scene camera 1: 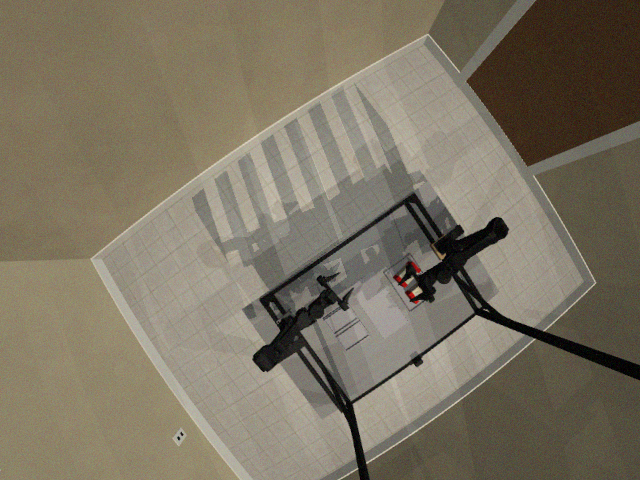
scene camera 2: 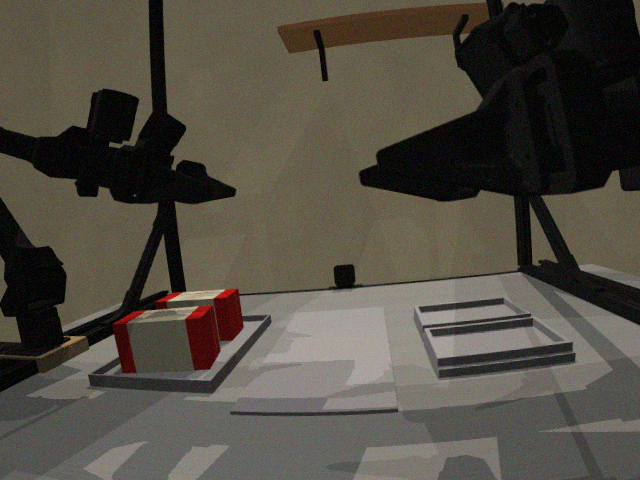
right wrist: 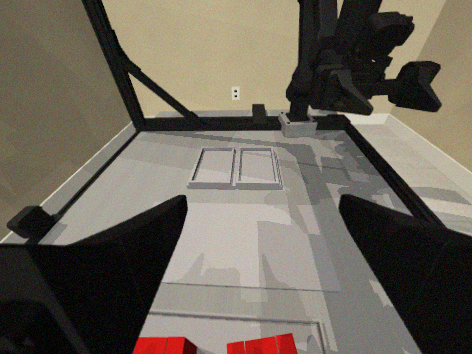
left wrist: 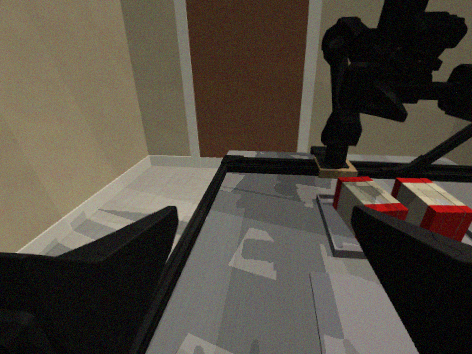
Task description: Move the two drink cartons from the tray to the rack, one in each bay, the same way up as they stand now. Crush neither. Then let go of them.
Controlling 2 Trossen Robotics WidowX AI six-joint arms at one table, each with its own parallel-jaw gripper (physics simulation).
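Where they show: left gripper, fingertip midpoint: (scene camera 1: 346,280) (scene camera 2: 366,172) (right wrist: 405,110) (left wrist: 264,214); right gripper, fingertip midpoint: (scene camera 1: 403,293) (scene camera 2: 223,191) (right wrist: 262,201) (left wrist: 446,119); left arm's base, link origin: (scene camera 1: 289,323) (right wrist: 297,117); right arm's base, link origin: (scene camera 1: 443,247) (scene camera 2: 43,345) (left wrist: 334,163).
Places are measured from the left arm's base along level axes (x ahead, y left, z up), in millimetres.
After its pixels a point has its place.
Two block-shaped drink cartons, cream with red ends, stand side by side in the grey tray (scene camera 1: 392,286) @(y -218, x 523, z -30 mm) (scene camera 2: 193,384) @(y -132, x 555, z -33 mm) (left wrist: 330,231) @(y -137, x 576, z -28 mm) (right wrist: 235,318) @(y -237, x 524, z -34 mm). One carton (scene camera 2: 159,341) @(y -178, x 611, z 4 mm) (left wrist: 369,194) @(y -205, x 605, z 30 mm) (right wrist: 262,345) @(y -211, x 559, z 30 mm) is nearer scene camera 2; the other carton (scene camera 1: 413,292) @(y -294, x 573, z 29 mm) (scene camera 2: 230,315) @(y -293, x 548, z 0 mm) (left wrist: 429,194) @(y -313, x 602, z 30 mm) (right wrist: 160,346) @(y -307, x 554, z 30 mm) is behind it. The grey two-bay rack (scene camera 1: 347,326) @(y -213, x 206, z -23 mm) (scene camera 2: 506,366) @(y -111, x 214, z -39 mm) (right wrist: 257,186) @(y -173, x 280, z -35 mm) has both bays empty. My right gripper (scene camera 1: 408,285) @(y -212, x 512, z 179 mm) (scene camera 2: 232,192) @(y -212, x 512, z 179 mm) (right wrist: 262,201) @(y -212, x 512, z 179 mm) is open and empty, high above the tray area. My left gripper (scene camera 1: 345,282) @(y 0, x 361, z 163 mm) (scene camera 2: 364,175) @(y 0, x 361, z 163 mm) (left wrist: 264,214) @(y 0, x 361, z 163 mm) (right wrist: 405,110) @(y 0, x 361, z 163 mm) is open and empty, high near the rack.
A thin pale mat (scene camera 2: 330,361) @(y -187, x 401, z -40 mm) (left wrist: 360,305) @(y -135, x 446, z -40 mm) (right wrist: 225,240) @(y -249, x 408, z -40 mm) lies between the tray and the rack. Black frame bars (scene camera 1: 336,250) @(y 121, x 422, z -25 mm) edge the table, with upright posts (scene camera 2: 157,62) @(y -632, x 780, z 574 mm) at its sides. A small black box (scene camera 2: 344,275) @(y -598, x 360, z -12 mm) (right wrist: 32,220) @(y -599, x 364, z -2 mm) sits on one edge.
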